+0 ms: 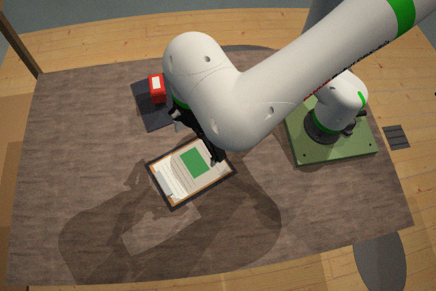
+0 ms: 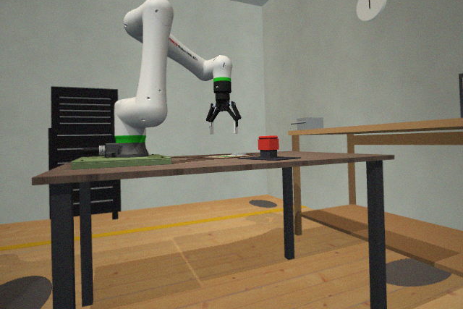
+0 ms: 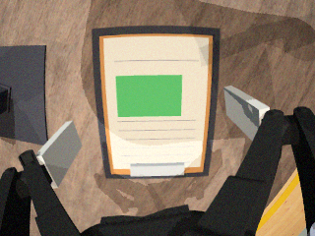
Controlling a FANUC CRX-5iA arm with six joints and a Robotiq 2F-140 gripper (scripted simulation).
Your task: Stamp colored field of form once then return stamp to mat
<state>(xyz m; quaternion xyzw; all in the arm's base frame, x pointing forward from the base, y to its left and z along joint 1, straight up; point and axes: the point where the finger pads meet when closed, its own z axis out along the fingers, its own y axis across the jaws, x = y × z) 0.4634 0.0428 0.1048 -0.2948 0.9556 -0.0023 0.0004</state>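
My gripper is now 26 cm to the left of the red stamp, 10 cm short of it and 8 cm above it. From my hand the other things lie so: dark mat: 26 cm to the right, 13 cm below, 10 cm ahead; then form on clipboard: 13 cm below, 4 cm ahead, 3 cm to the left.
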